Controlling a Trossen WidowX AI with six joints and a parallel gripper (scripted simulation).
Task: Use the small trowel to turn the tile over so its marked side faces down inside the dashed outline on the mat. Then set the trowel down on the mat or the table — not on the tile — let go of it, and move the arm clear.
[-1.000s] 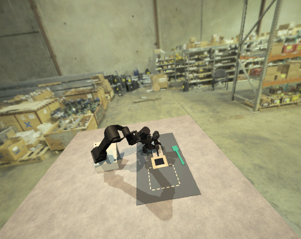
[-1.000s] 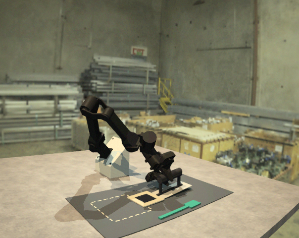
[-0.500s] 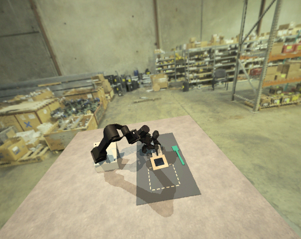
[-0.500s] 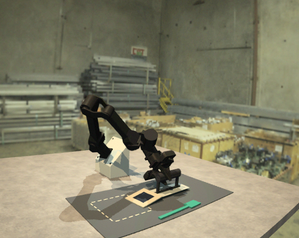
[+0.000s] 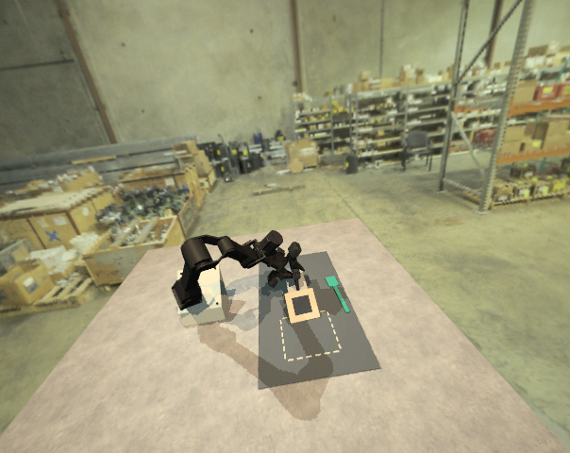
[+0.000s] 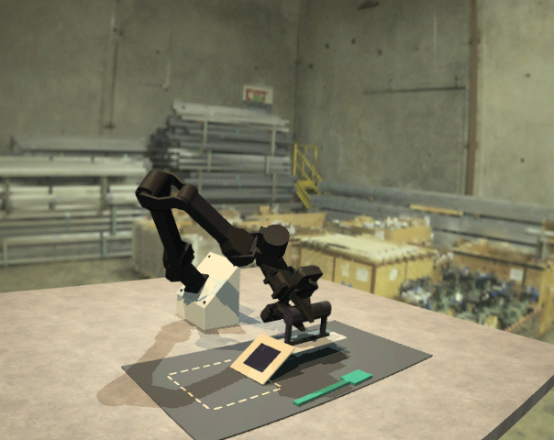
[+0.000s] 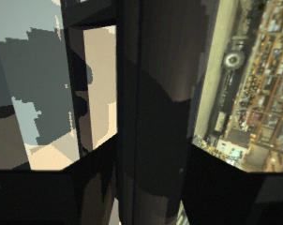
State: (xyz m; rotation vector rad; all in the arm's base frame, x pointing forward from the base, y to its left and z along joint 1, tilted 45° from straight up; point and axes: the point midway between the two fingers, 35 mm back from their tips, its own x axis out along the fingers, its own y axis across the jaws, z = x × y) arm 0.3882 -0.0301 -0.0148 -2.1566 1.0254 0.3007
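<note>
Right now the tile is 4 cm behind my gripper tip, 10 cm to the right of it and 6 cm below it. From my gripper tip the other things lie so: trowel (2 cm behind, 1 cm below); grey mat (2 cm behind, 4 cm to the right, 11 cm below); green flat tool (12 cm ahead, 3 cm to the right, 9 cm below).
</note>
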